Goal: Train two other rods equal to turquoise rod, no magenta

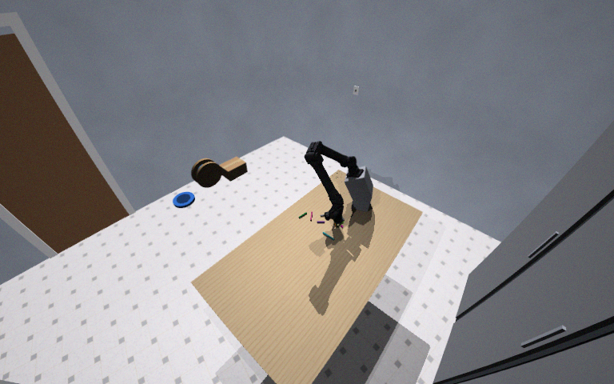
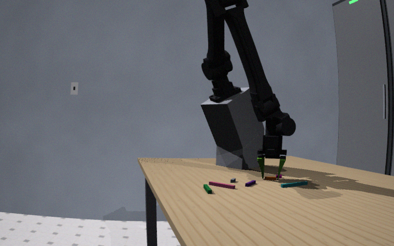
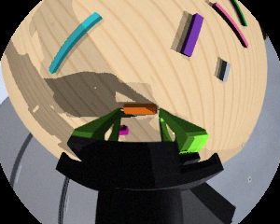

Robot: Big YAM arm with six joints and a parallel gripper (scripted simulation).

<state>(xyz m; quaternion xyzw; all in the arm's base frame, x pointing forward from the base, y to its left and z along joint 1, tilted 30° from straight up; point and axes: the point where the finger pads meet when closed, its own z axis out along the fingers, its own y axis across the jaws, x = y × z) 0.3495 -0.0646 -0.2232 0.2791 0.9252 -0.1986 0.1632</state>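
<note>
Right now the orange rod is 10 mm ahead of my hand and 10 mm below it. From my hand the other things lie so: purple rod: 50 mm ahead, 110 mm to the right, 10 mm below; magenta rod: 10 mm behind, 40 mm to the left, 10 mm below; turquoise rod: 130 mm ahead, 10 mm to the left, 10 mm below.
</note>
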